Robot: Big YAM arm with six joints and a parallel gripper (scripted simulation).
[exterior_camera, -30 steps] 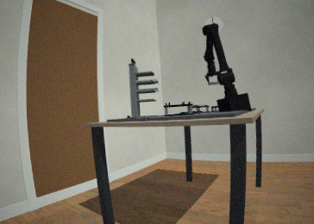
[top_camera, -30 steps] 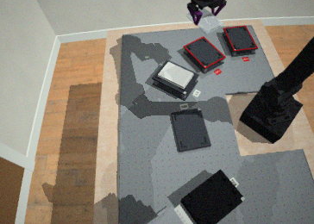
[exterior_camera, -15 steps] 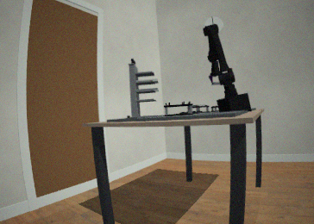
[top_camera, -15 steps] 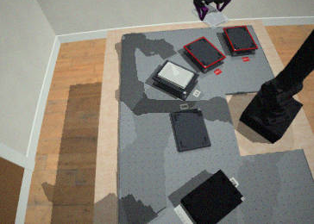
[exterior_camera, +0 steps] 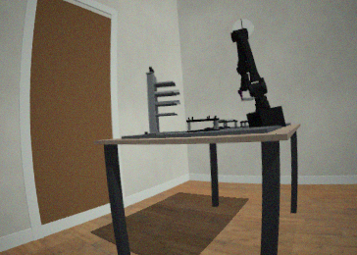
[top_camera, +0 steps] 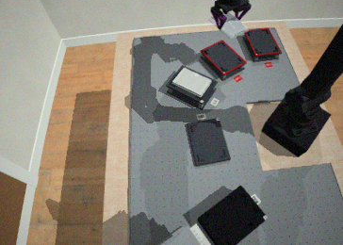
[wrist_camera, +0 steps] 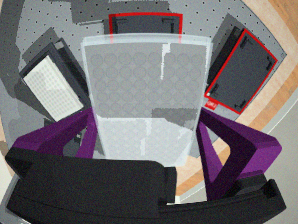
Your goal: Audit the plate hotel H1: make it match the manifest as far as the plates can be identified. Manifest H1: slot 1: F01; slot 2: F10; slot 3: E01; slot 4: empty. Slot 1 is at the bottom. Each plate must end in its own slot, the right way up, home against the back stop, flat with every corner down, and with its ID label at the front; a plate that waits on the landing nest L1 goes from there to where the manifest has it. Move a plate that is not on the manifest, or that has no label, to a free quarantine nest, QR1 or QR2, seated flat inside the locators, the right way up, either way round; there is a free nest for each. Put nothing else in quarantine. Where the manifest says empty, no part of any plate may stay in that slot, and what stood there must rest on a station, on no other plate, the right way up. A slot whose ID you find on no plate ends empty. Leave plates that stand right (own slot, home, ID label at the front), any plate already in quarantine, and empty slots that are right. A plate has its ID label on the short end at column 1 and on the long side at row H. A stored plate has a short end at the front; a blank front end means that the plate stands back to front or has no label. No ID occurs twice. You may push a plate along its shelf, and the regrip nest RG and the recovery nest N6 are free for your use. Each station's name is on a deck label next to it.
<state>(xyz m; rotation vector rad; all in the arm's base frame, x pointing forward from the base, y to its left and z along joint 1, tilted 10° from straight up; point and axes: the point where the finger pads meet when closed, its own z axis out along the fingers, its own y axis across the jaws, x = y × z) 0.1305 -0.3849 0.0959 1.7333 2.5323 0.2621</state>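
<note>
The red-edged nest is 18 cm below my hand. Round my hand: pale plate (right at my hand); then red-framed nest (20 cm behind, 5 cm to the right, 18 cm below); then L1 label (9 cm ahead, 19 cm to the left, 21 cm below).
</note>
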